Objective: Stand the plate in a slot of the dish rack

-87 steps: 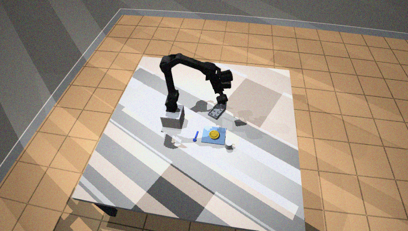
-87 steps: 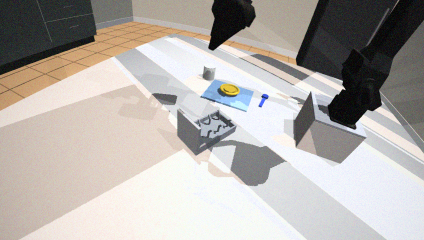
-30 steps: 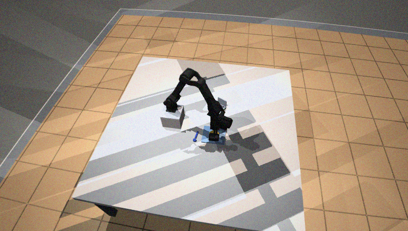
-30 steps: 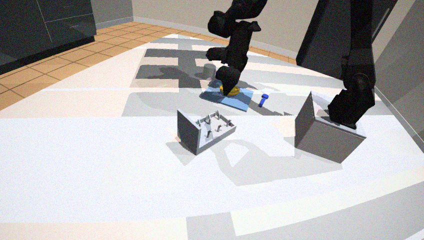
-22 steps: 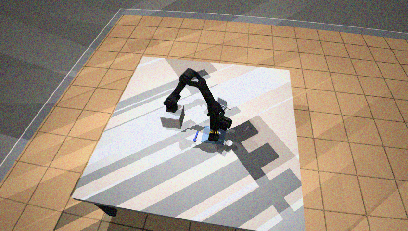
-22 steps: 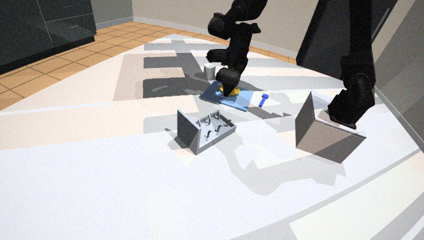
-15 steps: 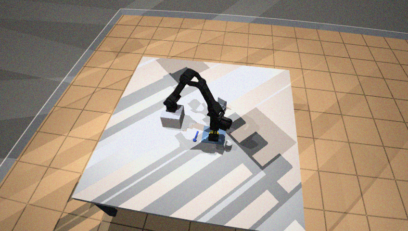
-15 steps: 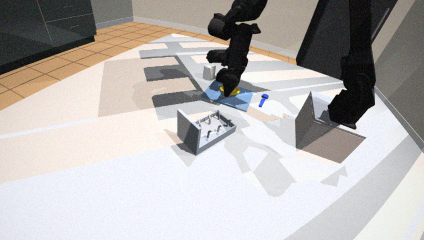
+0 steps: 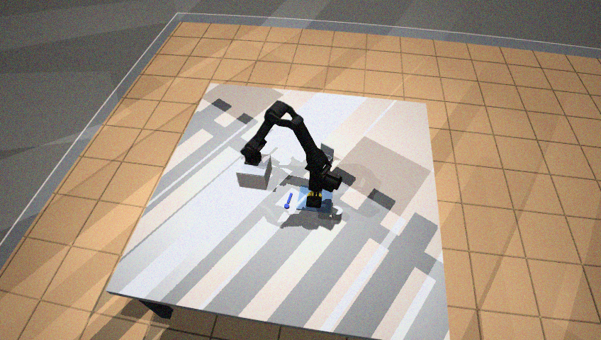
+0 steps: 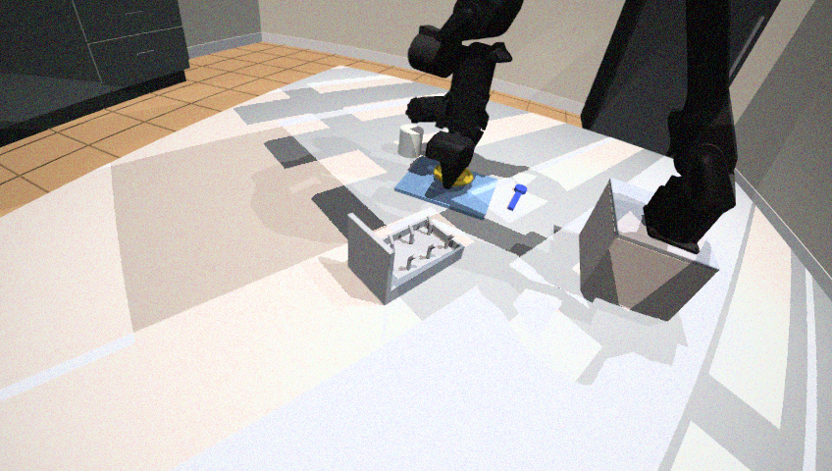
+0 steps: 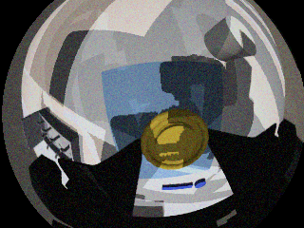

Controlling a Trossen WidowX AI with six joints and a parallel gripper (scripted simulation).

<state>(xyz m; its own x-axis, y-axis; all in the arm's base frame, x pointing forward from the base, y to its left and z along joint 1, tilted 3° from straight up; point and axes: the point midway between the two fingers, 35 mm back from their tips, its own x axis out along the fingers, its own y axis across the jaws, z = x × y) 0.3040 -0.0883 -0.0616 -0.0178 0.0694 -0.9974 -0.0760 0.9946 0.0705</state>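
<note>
Right now my gripper tip is 21 cm to the right of the grey dish rack, 1 cm below it and 1 cm past it. The rest, counted from my gripper tip: yellow plate 1 cm above; blue spoon 11 cm behind, 4 cm to the right, 1 cm below.
</note>
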